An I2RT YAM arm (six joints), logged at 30 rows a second.
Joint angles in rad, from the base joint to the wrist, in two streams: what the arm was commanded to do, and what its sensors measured. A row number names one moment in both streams.
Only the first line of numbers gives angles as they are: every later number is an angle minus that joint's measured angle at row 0.
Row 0, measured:
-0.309, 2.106, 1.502, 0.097, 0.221, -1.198
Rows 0 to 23, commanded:
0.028, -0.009, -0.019, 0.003, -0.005, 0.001
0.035, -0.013, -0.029, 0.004, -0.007, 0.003
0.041, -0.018, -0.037, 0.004, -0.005, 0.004
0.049, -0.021, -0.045, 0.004, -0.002, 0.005
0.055, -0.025, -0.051, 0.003, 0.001, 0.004
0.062, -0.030, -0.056, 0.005, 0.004, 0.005
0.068, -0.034, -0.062, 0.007, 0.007, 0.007
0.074, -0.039, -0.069, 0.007, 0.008, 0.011
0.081, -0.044, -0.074, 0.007, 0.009, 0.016
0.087, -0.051, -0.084, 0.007, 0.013, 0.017
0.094, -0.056, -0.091, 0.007, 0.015, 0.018
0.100, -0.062, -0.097, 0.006, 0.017, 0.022
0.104, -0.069, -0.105, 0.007, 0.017, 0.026
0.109, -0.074, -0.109, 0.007, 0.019, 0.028
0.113, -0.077, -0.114, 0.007, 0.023, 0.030
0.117, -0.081, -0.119, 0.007, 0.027, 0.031
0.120, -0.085, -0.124, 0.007, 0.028, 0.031
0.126, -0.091, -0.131, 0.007, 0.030, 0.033
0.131, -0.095, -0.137, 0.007, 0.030, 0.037
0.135, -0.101, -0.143, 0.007, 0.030, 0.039
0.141, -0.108, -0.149, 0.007, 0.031, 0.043
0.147, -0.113, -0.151, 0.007, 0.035, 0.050
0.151, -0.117, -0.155, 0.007, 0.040, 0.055
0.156, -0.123, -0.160, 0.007, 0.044, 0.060
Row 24, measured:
0.141, -0.082, -0.141, 0.010, 0.019, 0.024
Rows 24 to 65, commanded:
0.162, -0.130, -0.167, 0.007, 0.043, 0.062
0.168, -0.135, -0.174, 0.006, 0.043, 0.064
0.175, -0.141, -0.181, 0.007, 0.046, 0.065
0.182, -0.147, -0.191, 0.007, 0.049, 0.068
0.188, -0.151, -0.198, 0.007, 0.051, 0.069
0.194, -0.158, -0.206, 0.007, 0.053, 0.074
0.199, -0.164, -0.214, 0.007, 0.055, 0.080
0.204, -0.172, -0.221, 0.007, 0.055, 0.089
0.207, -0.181, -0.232, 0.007, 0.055, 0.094
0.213, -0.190, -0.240, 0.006, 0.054, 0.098
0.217, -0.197, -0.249, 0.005, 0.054, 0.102
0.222, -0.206, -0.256, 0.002, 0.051, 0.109
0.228, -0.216, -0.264, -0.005, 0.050, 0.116
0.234, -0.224, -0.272, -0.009, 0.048, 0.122
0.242, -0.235, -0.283, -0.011, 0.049, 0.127
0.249, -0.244, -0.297, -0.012, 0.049, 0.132
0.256, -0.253, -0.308, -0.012, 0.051, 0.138
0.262, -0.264, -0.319, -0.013, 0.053, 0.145
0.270, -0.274, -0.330, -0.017, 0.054, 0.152
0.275, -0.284, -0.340, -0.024, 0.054, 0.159
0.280, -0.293, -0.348, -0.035, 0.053, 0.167
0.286, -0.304, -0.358, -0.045, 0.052, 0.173
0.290, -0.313, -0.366, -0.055, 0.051, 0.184
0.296, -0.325, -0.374, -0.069, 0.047, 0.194
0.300, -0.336, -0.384, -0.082, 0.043, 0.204
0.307, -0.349, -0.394, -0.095, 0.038, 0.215
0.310, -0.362, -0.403, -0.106, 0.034, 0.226
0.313, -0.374, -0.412, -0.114, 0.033, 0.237
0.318, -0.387, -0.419, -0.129, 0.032, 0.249
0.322, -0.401, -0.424, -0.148, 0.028, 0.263
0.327, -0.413, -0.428, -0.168, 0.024, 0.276
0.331, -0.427, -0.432, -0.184, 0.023, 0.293
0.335, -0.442, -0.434, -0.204, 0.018, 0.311
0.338, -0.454, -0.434, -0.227, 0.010, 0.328
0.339, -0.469, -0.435, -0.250, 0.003, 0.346
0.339, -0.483, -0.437, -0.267, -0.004, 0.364
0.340, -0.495, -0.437, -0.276, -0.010, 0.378
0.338, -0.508, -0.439, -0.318, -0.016, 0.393
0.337, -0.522, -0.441, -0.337, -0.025, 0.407
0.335, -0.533, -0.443, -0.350, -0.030, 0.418
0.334, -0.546, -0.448, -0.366, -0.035, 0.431
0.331, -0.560, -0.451, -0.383, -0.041, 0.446
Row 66, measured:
0.334, -0.520, -0.429, -0.280, -0.004, 0.366
